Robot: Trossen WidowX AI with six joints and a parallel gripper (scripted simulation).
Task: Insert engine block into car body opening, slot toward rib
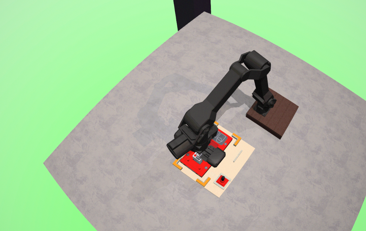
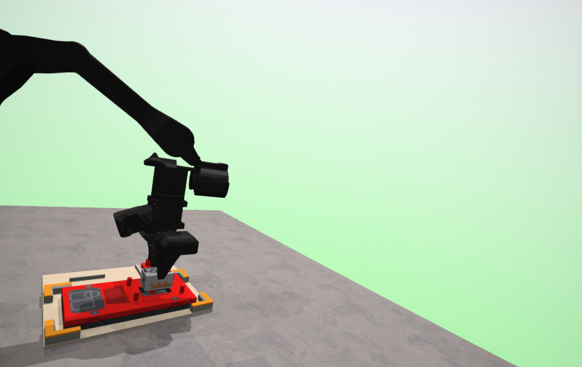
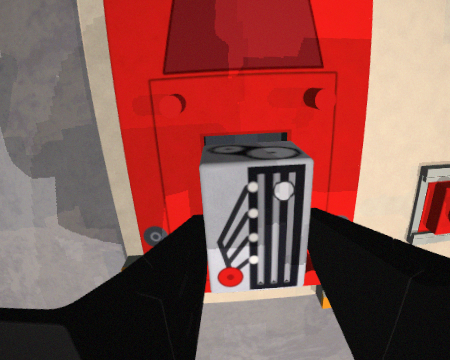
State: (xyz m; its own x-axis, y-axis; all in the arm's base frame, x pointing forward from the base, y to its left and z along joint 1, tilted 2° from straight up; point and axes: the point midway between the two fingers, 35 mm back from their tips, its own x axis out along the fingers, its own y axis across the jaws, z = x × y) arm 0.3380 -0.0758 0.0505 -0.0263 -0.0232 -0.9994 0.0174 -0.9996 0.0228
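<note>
The engine block lies 1 cm below my gripper tip. Also, from my gripper tip: beige board (3 cm behind, 3 cm to the left, 4 cm below).
</note>
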